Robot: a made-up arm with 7 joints.
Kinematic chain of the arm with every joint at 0, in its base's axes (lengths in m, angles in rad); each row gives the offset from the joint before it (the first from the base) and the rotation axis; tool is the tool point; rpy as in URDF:
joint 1: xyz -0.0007 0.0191 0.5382 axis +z
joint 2: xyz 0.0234 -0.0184 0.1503 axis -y
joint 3: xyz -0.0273 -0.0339 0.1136 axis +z
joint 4: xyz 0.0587 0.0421 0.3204 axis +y
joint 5: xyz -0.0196 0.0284 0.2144 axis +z
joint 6: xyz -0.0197 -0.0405 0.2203 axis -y
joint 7: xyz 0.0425 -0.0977 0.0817 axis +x
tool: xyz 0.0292 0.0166 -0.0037 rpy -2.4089 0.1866 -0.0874
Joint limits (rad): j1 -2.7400..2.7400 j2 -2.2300..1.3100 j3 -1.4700..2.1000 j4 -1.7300..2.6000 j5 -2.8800..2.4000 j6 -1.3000..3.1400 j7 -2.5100..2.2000
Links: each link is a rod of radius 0.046 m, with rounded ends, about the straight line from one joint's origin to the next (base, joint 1, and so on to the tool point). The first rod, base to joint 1, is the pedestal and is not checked.
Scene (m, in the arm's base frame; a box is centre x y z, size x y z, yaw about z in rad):
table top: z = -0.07
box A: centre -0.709 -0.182 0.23 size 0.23 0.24 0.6 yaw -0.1
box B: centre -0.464 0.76 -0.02 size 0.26 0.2 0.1 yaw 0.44
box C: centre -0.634 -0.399 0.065 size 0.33 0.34 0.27 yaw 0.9
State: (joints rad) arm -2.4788 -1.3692 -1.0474 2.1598 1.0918 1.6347 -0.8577
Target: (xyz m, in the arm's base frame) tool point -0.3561 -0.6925 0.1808
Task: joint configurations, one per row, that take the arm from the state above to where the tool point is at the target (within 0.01 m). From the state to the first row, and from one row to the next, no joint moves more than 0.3 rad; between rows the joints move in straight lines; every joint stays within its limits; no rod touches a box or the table.
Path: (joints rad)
1: -2.5441 -1.2833 -1.1531 1.9966 1.0336 1.6048 -0.6208
2: -2.6094 -1.1974 -1.2587 1.8334 0.9753 1.5749 -0.3838
3: -2.6747 -1.1115 -1.3644 1.6702 0.9171 1.5450 -0.1469
4: -2.7400 -1.0256 -1.4700 1.5070 0.8589 1.5151 0.0900
5: -2.4791 -1.1760 -1.3991 1.3821 0.7108 1.5712 0.0024
6: -2.2181 -1.3264 -1.3283 1.2572 0.5627 1.6272 -0.0852
7: -1.9572 -1.4768 -1.2574 1.1323 0.4145 1.6833 -0.1729
8: -1.8265 -1.6168 -1.0543 0.9945 0.5285 1.5688 -0.3816
9: -1.6957 -1.7567 -0.8512 0.8568 0.6425 1.4543 -0.5902
10: -1.5650 -1.8966 -0.6481 0.7191 0.7565 1.3397 -0.7989

